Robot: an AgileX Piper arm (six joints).
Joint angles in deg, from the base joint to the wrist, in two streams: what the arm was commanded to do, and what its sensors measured. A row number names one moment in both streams.
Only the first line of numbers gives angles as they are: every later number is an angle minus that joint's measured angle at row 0.
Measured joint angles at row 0: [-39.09 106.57 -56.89 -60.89 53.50 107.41]
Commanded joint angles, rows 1 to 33: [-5.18 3.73 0.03 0.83 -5.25 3.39]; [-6.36 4.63 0.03 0.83 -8.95 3.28]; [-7.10 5.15 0.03 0.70 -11.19 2.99]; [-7.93 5.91 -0.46 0.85 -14.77 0.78]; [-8.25 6.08 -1.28 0.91 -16.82 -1.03]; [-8.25 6.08 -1.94 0.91 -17.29 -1.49]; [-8.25 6.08 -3.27 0.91 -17.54 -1.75]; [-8.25 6.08 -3.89 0.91 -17.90 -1.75]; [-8.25 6.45 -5.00 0.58 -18.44 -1.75]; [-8.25 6.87 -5.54 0.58 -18.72 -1.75]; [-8.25 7.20 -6.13 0.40 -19.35 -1.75]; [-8.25 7.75 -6.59 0.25 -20.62 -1.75]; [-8.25 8.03 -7.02 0.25 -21.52 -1.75]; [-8.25 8.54 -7.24 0.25 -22.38 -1.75]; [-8.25 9.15 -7.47 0.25 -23.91 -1.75]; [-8.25 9.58 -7.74 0.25 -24.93 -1.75]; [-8.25 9.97 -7.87 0.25 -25.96 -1.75]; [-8.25 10.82 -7.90 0.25 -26.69 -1.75]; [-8.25 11.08 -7.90 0.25 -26.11 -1.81]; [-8.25 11.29 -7.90 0.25 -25.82 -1.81]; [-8.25 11.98 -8.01 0.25 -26.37 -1.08]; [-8.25 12.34 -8.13 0.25 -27.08 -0.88]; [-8.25 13.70 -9.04 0.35 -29.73 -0.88]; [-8.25 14.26 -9.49 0.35 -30.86 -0.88]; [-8.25 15.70 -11.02 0.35 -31.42 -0.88]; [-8.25 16.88 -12.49 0.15 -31.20 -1.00]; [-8.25 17.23 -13.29 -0.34 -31.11 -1.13]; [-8.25 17.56 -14.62 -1.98 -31.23 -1.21]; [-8.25 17.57 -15.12 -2.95 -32.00 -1.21]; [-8.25 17.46 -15.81 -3.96 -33.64 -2.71]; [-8.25 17.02 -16.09 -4.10 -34.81 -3.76]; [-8.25 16.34 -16.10 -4.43 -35.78 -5.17]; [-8.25 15.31 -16.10 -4.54 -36.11 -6.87]
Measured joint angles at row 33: [-8.18 16.97 -15.42 -3.00 -31.82 -2.19]
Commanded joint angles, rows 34 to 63: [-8.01 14.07 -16.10 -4.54 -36.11 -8.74]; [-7.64 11.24 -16.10 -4.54 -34.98 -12.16]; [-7.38 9.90 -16.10 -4.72 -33.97 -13.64]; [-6.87 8.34 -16.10 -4.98 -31.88 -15.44]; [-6.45 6.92 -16.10 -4.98 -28.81 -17.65]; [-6.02 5.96 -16.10 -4.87 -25.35 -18.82]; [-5.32 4.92 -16.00 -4.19 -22.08 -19.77]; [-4.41 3.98 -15.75 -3.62 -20.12 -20.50]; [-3.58 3.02 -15.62 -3.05 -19.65 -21.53]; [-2.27 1.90 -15.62 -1.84 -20.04 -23.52]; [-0.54 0.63 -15.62 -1.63 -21.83 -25.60]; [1.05 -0.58 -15.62 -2.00 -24.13 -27.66]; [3.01 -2.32 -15.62 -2.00 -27.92 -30.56]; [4.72 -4.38 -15.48 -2.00 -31.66 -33.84]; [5.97 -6.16 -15.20 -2.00 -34.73 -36.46]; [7.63 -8.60 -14.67 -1.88 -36.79 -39.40]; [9.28 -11.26 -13.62 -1.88 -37.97 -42.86]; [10.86 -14.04 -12.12 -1.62 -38.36 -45.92]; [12.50 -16.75 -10.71 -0.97 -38.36 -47.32]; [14.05 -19.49 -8.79 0.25 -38.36 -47.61]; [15.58 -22.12 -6.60 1.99 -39.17 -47.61]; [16.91 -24.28 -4.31 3.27 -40.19 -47.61]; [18.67 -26.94 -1.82 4.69 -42.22 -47.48]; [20.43 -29.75 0.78 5.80 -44.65 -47.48]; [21.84 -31.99 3.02 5.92 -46.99 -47.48]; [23.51 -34.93 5.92 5.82 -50.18 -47.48]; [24.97 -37.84 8.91 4.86 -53.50 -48.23]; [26.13 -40.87 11.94 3.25 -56.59 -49.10]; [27.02 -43.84 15.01 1.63 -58.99 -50.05]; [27.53 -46.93 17.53 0.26 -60.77 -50.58]
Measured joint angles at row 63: [24.42 -37.15 8.26 4.60 -51.75 -47.80]
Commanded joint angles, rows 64 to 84: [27.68 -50.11 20.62 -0.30 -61.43 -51.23]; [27.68 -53.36 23.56 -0.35 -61.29 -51.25]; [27.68 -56.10 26.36 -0.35 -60.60 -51.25]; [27.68 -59.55 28.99 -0.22 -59.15 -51.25]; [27.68 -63.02 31.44 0.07 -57.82 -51.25]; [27.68 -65.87 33.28 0.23 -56.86 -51.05]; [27.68 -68.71 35.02 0.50 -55.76 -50.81]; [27.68 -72.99 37.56 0.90 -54.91 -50.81]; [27.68 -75.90 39.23 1.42 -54.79 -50.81]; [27.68 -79.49 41.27 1.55 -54.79 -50.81]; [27.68 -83.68 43.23 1.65 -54.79 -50.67]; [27.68 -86.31 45.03 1.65 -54.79 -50.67]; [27.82 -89.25 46.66 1.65 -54.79 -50.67]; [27.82 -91.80 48.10 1.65 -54.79 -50.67]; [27.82 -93.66 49.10 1.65 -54.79 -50.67]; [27.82 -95.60 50.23 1.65 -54.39 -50.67]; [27.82 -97.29 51.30 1.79 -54.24 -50.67]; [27.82 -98.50 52.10 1.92 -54.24 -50.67]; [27.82 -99.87 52.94 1.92 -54.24 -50.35]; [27.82 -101.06 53.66 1.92 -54.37 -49.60]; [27.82 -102.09 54.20 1.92 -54.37 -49.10]
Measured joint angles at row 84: [27.52 -97.97 51.61 1.49 -54.58 -50.60]
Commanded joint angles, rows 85 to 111: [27.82 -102.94 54.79 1.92 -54.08 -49.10]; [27.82 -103.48 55.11 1.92 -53.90 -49.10]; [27.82 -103.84 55.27 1.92 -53.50 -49.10]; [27.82 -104.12 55.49 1.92 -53.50 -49.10]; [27.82 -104.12 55.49 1.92 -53.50 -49.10]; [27.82 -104.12 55.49 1.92 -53.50 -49.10]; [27.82 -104.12 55.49 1.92 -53.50 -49.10]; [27.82 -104.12 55.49 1.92 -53.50 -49.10]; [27.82 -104.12 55.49 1.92 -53.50 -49.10]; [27.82 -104.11 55.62 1.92 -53.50 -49.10]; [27.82 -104.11 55.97 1.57 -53.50 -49.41]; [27.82 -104.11 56.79 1.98 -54.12 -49.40]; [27.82 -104.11 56.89 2.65 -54.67 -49.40]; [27.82 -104.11 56.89 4.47 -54.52 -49.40]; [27.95 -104.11 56.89 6.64 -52.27 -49.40]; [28.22 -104.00 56.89 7.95 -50.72 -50.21]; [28.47 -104.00 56.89 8.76 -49.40 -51.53]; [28.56 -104.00 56.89 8.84 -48.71 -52.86]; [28.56 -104.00 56.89 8.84 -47.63 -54.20]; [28.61 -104.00 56.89 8.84 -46.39 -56.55]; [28.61 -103.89 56.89 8.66 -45.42 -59.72]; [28.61 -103.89 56.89 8.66 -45.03 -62.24]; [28.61 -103.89 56.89 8.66 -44.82 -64.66]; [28.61 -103.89 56.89 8.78 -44.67 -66.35]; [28.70 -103.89 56.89 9.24 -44.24 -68.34]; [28.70 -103.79 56.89 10.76 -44.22 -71.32]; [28.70 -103.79 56.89 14.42 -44.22 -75.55]
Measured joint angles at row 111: [28.47 -103.85 56.72 8.48 -45.39 -64.39]
